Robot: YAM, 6 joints.
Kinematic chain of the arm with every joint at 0, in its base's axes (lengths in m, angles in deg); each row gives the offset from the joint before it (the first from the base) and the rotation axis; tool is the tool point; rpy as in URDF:
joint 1: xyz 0 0 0.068 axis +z
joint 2: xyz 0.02 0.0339 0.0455 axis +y
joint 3: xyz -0.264 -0.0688 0 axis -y
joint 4: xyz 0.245 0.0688 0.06 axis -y
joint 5: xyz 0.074 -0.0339 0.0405 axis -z
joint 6: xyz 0.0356 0 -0.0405 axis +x
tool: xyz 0 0 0 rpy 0 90 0
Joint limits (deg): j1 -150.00..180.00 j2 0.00..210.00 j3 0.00..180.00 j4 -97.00..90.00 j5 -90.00..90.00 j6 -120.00..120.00
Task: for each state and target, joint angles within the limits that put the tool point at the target. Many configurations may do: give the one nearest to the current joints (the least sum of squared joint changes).
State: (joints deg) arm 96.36 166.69 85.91 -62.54 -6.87 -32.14
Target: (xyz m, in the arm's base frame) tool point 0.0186 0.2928 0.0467
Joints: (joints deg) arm 85.69 135.19 74.34 -80.66 -5.59 -32.14
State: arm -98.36 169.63 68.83 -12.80 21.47 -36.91
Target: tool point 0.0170 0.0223 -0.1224
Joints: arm -119.78 193.92 39.39 -18.73 -5.93 -36.91
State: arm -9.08 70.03 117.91 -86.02 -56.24 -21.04
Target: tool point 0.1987 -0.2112 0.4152
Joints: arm -52.28 92.57 108.79 -82.73 -51.77 -21.04
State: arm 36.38 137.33 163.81 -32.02 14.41 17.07
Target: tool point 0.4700 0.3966 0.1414
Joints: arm 40.91 164.93 156.18 -26.52 13.09 17.07
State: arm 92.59 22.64 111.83 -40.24 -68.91 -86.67
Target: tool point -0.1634 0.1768 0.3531
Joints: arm 124.97 70.21 68.95 -44.53 -66.12 -86.67
